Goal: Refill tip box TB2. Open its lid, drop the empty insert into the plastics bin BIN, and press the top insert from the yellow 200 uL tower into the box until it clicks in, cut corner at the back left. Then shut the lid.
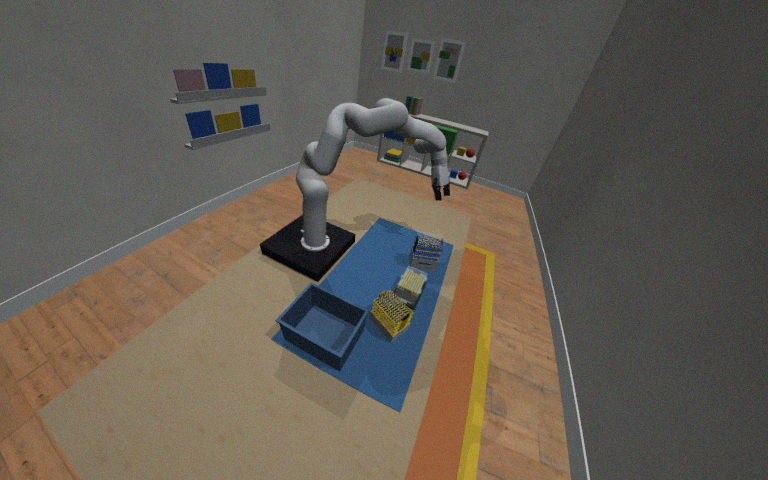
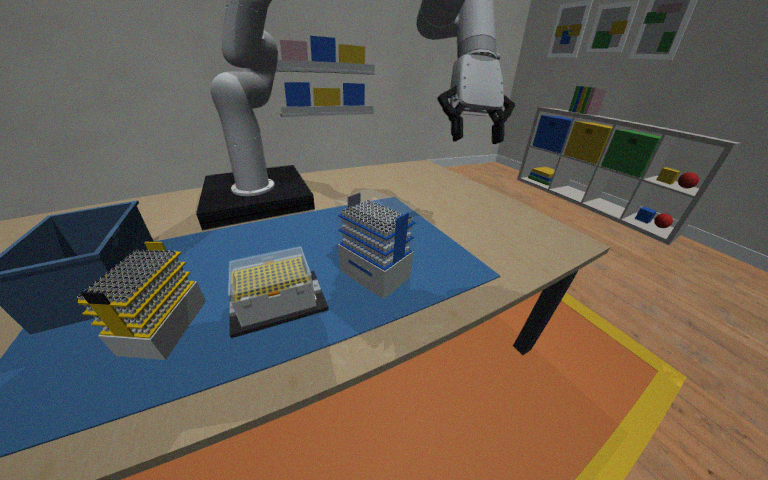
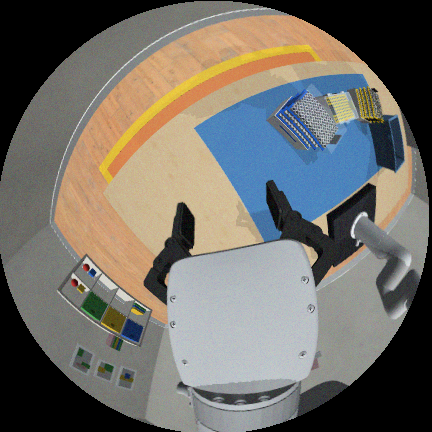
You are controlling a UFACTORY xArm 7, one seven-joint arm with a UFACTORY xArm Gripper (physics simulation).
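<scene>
The tip box TB2 [image 1: 410, 287] [image 2: 274, 305] [image 3: 341, 108] stands on a dark base between two towers, its clear lid [image 2: 266, 258] shut over a yellow insert with rows of holes. The yellow 200 uL tower [image 1: 391, 313] [image 2: 138, 288] [image 3: 368, 104] holds several stacked yellow inserts full of tips. The bin BIN [image 1: 311, 346] [image 2: 56, 297] [image 3: 385, 145] is a dark blue open box beside the yellow tower. My gripper [image 1: 442, 195] [image 2: 477, 139] [image 3: 226, 199] is open and empty, high above the table, beyond the blue tower and far from TB2. The cut corners are too small to tell.
A blue tower [image 1: 425, 253] [image 2: 375, 249] [image 3: 306, 120] of stacked inserts stands on the other side of TB2, nearest my gripper. The towers, TB2 and bin are on a blue mat [image 1: 368, 254] [image 2: 271, 232] [image 3: 235, 150]. The arm's black base [image 1: 283, 249] [image 2: 254, 209] stands behind the mat.
</scene>
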